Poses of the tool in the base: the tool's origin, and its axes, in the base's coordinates. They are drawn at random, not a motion.
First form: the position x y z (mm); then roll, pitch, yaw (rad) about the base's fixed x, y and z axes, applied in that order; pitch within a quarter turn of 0, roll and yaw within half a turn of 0.
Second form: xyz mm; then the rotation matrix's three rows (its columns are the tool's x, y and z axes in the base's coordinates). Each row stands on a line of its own. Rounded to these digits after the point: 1 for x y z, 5 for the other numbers.
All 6 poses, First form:
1: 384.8 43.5 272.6 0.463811 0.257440 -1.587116
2: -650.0 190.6 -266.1 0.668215 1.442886 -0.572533
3: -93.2 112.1 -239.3 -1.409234 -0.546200 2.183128
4: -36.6 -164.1 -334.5 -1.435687 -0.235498 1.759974
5: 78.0 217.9 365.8 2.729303 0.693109 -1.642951
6: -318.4 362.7 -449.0 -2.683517 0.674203 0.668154
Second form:
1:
384.8 43.5 272.6
-0.01578 0.89238 -0.45102
-0.96692 -0.12848 -0.22038
-0.25461 0.43262 0.86488

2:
-650.0 190.6 -266.1
0.10722 0.94177 0.31870
-0.06911 0.32683 -0.94255
-0.99183 0.07904 0.10013

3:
-93.2 112.1 -239.3
-0.49115 -0.42631 -0.75963
0.69925 0.32707 -0.63567
0.51944 -0.84338 0.13746

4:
-36.6 -164.1 -334.5
-0.18286 -0.17577 -0.96730
0.95505 0.20175 -0.21721
0.23333 -0.96354 0.13098

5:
78.0 217.9 365.8
-0.05546 -0.93228 -0.35746
-0.76726 -0.18931 0.61276
-0.63893 0.30825 -0.70480

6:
-318.4 362.7 -449.0
0.61322 0.33896 -0.71349
0.48399 -0.87508 0.00024
-0.62427 -0.34547 -0.70067

